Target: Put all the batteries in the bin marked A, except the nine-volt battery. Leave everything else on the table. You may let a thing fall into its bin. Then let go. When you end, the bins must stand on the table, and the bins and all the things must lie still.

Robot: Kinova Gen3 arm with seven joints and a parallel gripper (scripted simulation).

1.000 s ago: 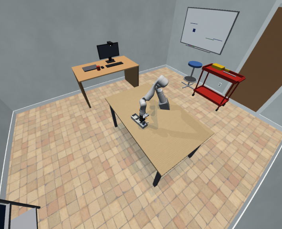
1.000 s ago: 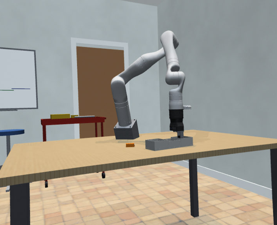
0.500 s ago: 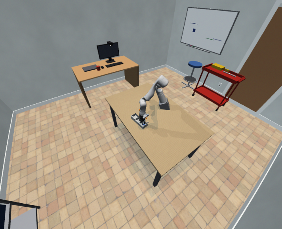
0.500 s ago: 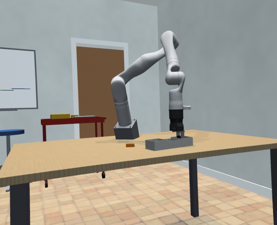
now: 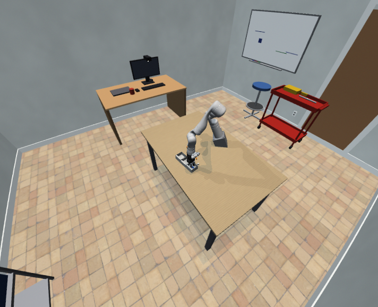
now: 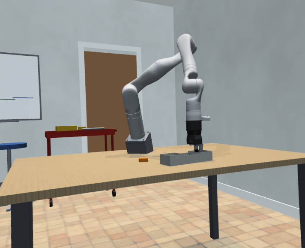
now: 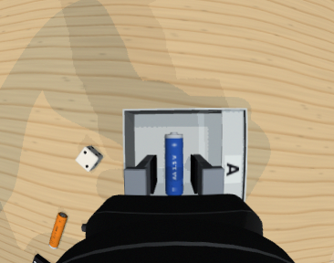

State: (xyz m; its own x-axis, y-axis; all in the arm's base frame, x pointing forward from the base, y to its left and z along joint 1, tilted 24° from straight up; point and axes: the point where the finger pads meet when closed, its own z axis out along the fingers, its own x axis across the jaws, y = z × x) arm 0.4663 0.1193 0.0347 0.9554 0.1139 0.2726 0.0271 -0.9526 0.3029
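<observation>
The blue cylindrical battery lies 2 cm below my hand. From my hand the other things lie so: white die: 7 cm behind, 3 cm below; then black bolt: 6 cm to the right, 6 cm behind, 3 cm below; then bin row: 8 cm to the right, 1 cm below, 1 cm ahead.
</observation>
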